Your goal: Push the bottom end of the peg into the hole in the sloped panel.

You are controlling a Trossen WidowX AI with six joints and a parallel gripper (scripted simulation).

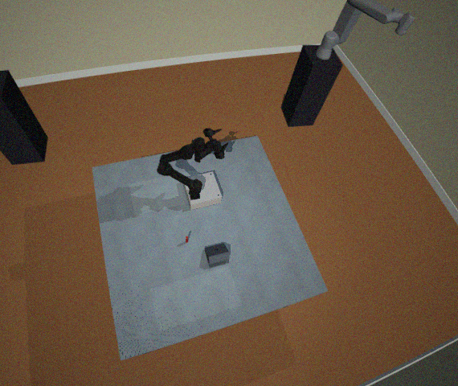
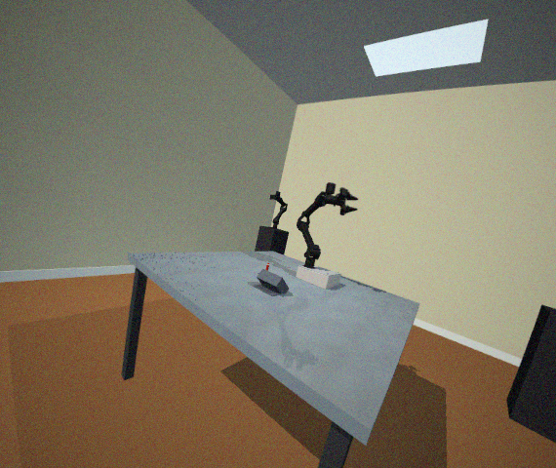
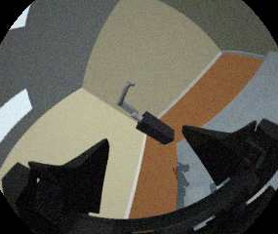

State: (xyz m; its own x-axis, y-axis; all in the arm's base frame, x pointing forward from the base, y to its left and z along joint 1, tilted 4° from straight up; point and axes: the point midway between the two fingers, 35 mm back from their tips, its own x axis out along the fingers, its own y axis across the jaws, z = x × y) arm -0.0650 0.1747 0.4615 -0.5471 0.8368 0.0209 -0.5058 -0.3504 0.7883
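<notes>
My gripper tip is now 40 cm short of the red peg, 27 cm to the left of it and 49 cm above it. Round my gripper tip: grey sloped panel: 51 cm ahead, 9 cm to the right, 51 cm below.
</notes>
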